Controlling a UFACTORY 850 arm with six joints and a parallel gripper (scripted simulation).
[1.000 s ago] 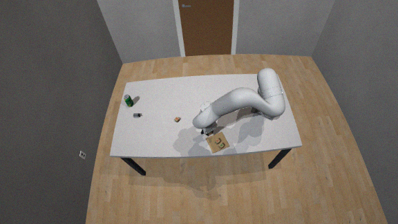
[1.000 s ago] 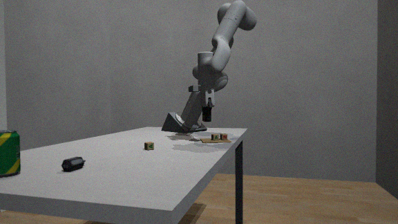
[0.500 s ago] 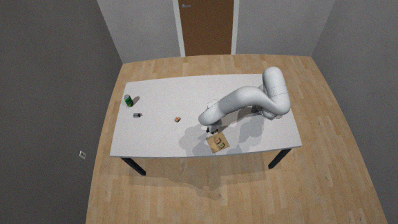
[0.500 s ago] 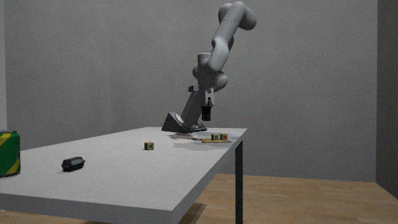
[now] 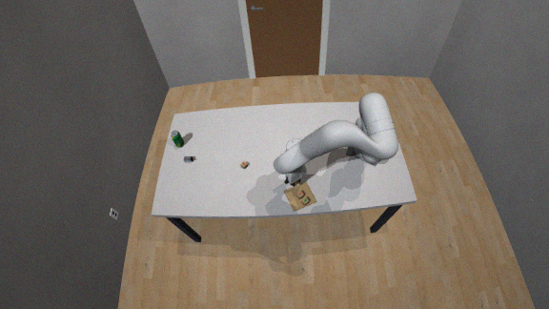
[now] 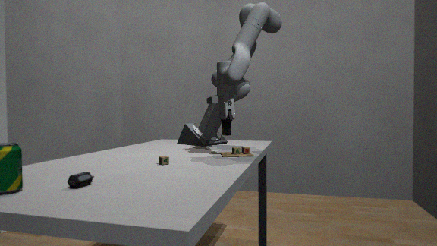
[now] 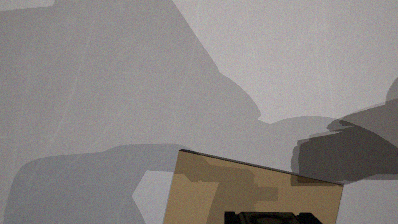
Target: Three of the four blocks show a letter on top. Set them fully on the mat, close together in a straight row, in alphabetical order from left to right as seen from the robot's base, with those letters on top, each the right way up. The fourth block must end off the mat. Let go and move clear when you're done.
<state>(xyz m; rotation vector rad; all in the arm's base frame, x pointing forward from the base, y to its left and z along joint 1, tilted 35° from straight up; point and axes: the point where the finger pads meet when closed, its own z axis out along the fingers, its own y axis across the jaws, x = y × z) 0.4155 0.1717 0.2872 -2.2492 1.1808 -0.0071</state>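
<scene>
My hand is 30 mm past the mat, 40 mm to the right of it and 110 mm above it. The rest, counted from my hand: can: 800 mm ahead, 290 mm to the right, 50 mm below; black object: 680 mm ahead, 160 mm to the right, 100 mm below.
</scene>
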